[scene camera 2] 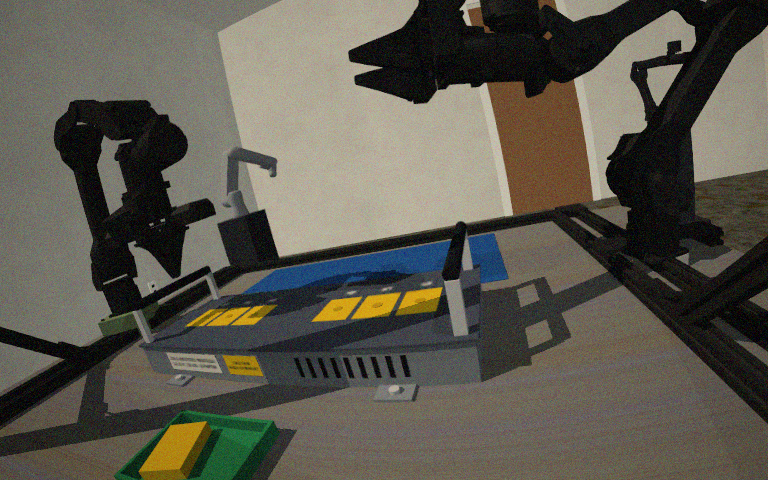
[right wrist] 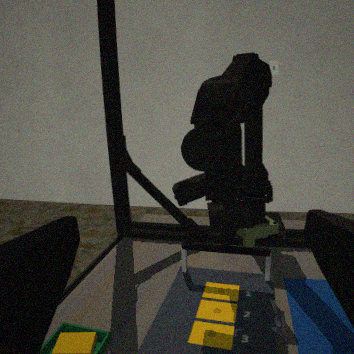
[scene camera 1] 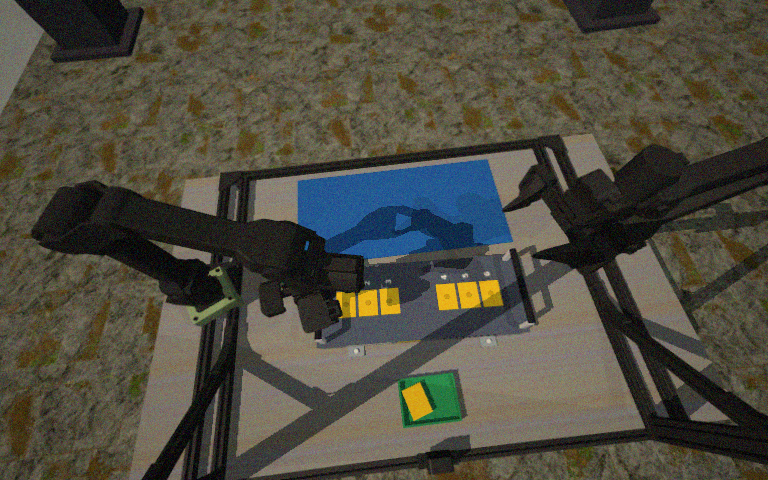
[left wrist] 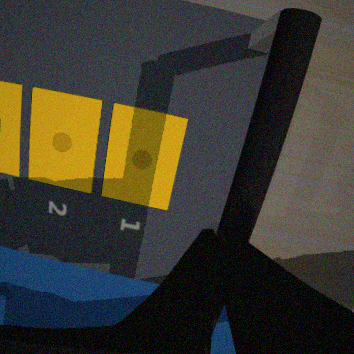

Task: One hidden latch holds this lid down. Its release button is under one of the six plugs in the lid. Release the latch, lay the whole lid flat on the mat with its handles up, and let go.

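Frame: origin at the left arm's base, x ahead, y left, z up, level; millimetres.
Where they show: left gripper, fingertip midpoint: (scene camera 2: pixel 176 277) (right wrist: pixel 225 244) (left wrist: pixel 215 239); right gripper, fingertip midpoint: (scene camera 2: pixel 351 69) (right wrist: pixel 193 225) (scene camera 1: pixel 517 232); left arm's base at its link origin: (scene camera 2: pixel 127 309) (scene camera 1: pixel 207 294); right arm's base at its link origin: (scene camera 2: pixel 654 252).
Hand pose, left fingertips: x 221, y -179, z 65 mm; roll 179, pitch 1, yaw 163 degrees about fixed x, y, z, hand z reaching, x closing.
Things, the pixels of their top centre, and the offset from my left fingertips. "*": a spot on its surface instead. Level surfaces: height alone.
- blue mat at its surface level: dz -115 mm
- black left handle bar at its top centre: (left wrist: pixel 240 229) (scene camera 2: pixel 173 282) (right wrist: pixel 224 245) dz -7, dx -10, dy +3 mm
- right handle at a spot on its surface: (scene camera 2: pixel 454 252) (scene camera 1: pixel 529 304) * dz -7, dx +343, dy -249 mm
- green tray at its top centre: (scene camera 2: pixel 193 449) (scene camera 1: pixel 428 399) dz -100, dx +76, dy -282 mm
- loose yellow plug at its top centre: (scene camera 2: pixel 174 445) (right wrist: pixel 74 341) (scene camera 1: pixel 417 401) dz -101, dx +54, dy -270 mm
The grey lid (scene camera 1: pixel 420 321) (scene camera 2: pixel 344 333) (left wrist: pixel 70 42) lies on its base in front of the blue mat (scene camera 1: pixel 430 190) (scene camera 2: pixel 411 259) (left wrist: pixel 53 277) (right wrist: pixel 309 309). Six yellow plugs sit in it, three on the left (scene camera 1: pixel 368 303) and three on the right (scene camera 1: pixel 469 294); plugs 1 (left wrist: pixel 144 158) and 2 (left wrist: pixel 63 140) show in the left wrist view. My left gripper (scene camera 1: pixel 321 324) (left wrist: pixel 215 239) (scene camera 2: pixel 170 267) is shut and empty, above the lid's left end, its tips by the black left handle bar (left wrist: pixel 277 105). My right gripper (scene camera 1: pixel 520 233) (scene camera 2: pixel 354 69) is open and empty, high beyond the right handle (scene camera 1: pixel 522 292) (scene camera 2: pixel 454 252).
A green tray (scene camera 1: pixel 449 386) (scene camera 2: pixel 239 443) holding a loose yellow plug (scene camera 1: pixel 416 401) (scene camera 2: pixel 174 448) (right wrist: pixel 74 342) stands in front of the lid. A black frame (scene camera 1: pixel 382 159) (right wrist: pixel 112 140) rings the table. A grey bracket on a black box (scene camera 2: pixel 246 238) stands at the back left.
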